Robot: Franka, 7 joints.
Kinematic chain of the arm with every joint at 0, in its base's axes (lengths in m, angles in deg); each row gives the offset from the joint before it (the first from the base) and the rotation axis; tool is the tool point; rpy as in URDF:
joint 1: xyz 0 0 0.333 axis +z
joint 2: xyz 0 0 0 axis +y
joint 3: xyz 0 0 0.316 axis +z
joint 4: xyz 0.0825 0 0 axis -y
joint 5: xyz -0.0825 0 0.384 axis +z
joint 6: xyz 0 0 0 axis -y
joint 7: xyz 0.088 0 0 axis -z
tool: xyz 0 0 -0.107 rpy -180 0 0
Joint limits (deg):
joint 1: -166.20..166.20
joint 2: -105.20..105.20
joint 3: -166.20..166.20
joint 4: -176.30..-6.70
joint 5: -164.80..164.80
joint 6: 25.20..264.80
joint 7: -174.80..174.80
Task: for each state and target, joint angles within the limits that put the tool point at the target. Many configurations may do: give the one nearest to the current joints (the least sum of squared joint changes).
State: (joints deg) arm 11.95 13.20 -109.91 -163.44 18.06 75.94 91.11
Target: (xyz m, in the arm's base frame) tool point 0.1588 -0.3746 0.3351
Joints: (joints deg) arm 26.18 14.24 -100.35 -131.46 24.92 80.09 91.11
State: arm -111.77 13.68 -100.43 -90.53 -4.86 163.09 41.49
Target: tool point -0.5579 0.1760 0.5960
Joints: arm -101.08 22.97 -106.01 -114.58 -4.74 159.11 41.49
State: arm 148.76 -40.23 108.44 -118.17 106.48 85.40 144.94
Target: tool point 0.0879 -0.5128 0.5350
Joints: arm 153.47 -3.24 110.12 -118.06 101.15 61.47 144.94
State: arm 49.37 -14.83 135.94 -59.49 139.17 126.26 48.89
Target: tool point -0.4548 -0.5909 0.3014
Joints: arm 69.24 -41.60 156.76 -86.71 137.20 127.98 48.89
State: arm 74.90 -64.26 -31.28 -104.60 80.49 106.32 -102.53
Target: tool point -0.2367 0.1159 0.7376
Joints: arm 90.58 -68.28 16.91 -132.26 75.70 90.29 -102.53
